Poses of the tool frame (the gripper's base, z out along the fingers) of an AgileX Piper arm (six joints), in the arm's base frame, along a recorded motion.
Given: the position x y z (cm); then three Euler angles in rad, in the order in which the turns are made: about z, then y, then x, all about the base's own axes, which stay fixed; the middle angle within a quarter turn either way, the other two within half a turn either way.
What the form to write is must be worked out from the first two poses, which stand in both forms.
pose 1, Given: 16.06, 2.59, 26.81, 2.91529, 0.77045, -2.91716
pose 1, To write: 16.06, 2.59, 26.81, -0.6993, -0.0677, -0.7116, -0.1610, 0.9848, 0.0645
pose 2, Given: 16.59, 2.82, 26.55, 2.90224, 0.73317, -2.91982
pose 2, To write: 16.59, 2.82, 26.55, -0.7219, -0.0883, -0.6864, -0.1762, 0.9826, 0.0589
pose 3, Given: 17.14, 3.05, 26.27, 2.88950, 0.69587, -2.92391
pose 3, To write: 17.14, 3.05, 26.27, -0.7432, -0.1095, -0.6600, -0.1914, 0.9801, 0.0530
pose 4, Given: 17.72, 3.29, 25.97, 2.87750, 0.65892, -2.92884
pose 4, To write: 17.72, 3.29, 25.97, -0.7632, -0.1304, -0.6328, -0.2064, 0.9773, 0.0476
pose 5, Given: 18.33, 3.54, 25.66, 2.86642, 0.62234, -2.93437
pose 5, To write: 18.33, 3.54, 25.66, -0.7819, -0.1505, -0.6049, -0.2208, 0.9744, 0.0430
